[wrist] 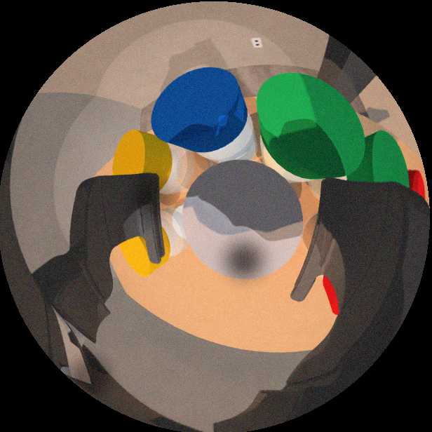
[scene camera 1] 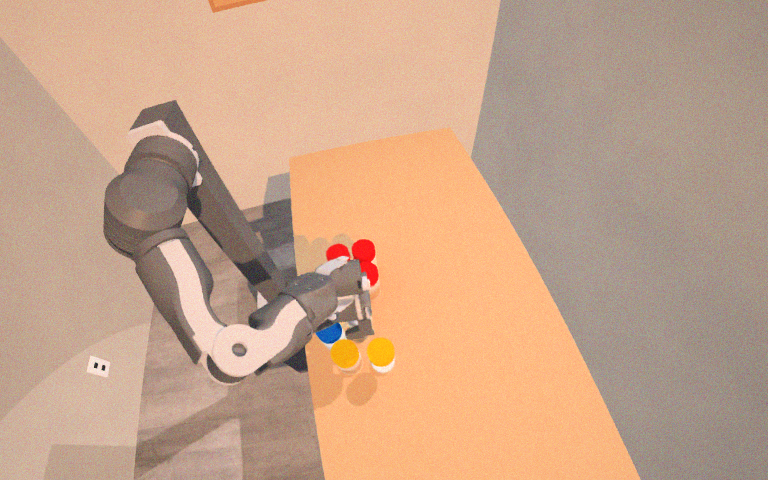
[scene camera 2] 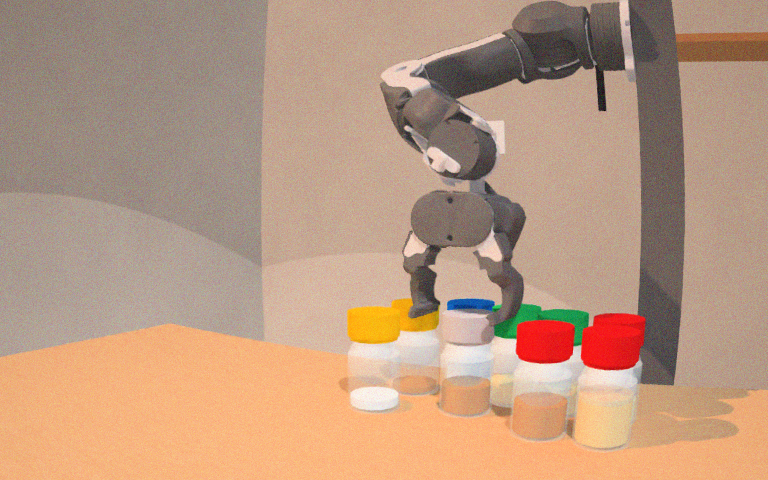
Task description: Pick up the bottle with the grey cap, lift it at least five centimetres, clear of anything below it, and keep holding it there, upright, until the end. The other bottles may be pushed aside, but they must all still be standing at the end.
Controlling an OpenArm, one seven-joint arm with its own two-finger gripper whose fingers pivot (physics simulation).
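The grey-capped bottle stands upright on the table among the others. In the scene camera 1 view the arm and gripper hide it. My gripper is open and points down over this bottle. Its fingertips are at about cap height, one on each side of the grey cap. In the wrist view the cap lies between the fingers, with a gap on both sides. In the scene camera 2 view the right fingertip overlaps the cap's right edge.
A blue-capped bottle and green-capped bottles stand close behind. Two yellow-capped bottles stand on one side, red-capped bottles on the other. All stand on the table.
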